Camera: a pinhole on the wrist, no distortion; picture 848 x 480 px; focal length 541.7 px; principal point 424.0 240.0 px. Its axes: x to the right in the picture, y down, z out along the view. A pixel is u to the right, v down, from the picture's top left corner.
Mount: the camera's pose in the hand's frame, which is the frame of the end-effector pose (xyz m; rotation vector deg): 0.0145 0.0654 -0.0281 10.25 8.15 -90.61
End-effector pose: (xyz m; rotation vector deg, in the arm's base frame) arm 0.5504 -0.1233 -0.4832 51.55 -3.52 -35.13
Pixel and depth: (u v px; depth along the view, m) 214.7 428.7 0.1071
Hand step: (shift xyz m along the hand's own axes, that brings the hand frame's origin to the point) 0.0497 0.0835 0.0859
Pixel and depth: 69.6 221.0 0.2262
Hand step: 0.0031 0.1647 0.2232
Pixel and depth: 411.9 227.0 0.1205
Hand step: 0.0087 0.0437 0.0904
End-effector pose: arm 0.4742 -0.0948 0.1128 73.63 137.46 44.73
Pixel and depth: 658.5 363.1 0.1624
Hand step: 0.0464 -0.0370 0.1174
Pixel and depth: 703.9 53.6 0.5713
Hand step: -0.2004 -0.3355 0.4671
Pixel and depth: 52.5 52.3 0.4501
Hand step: -0.1482 0.2795 0.4718
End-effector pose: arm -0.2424 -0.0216 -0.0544 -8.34 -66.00 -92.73
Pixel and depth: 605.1 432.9 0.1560
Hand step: 0.0654 -0.0183 0.1152
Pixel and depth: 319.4 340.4 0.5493
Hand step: 0.1041 0.0561 0.5333
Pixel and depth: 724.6 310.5 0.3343
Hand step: 0.0471 -0.1847 0.2625
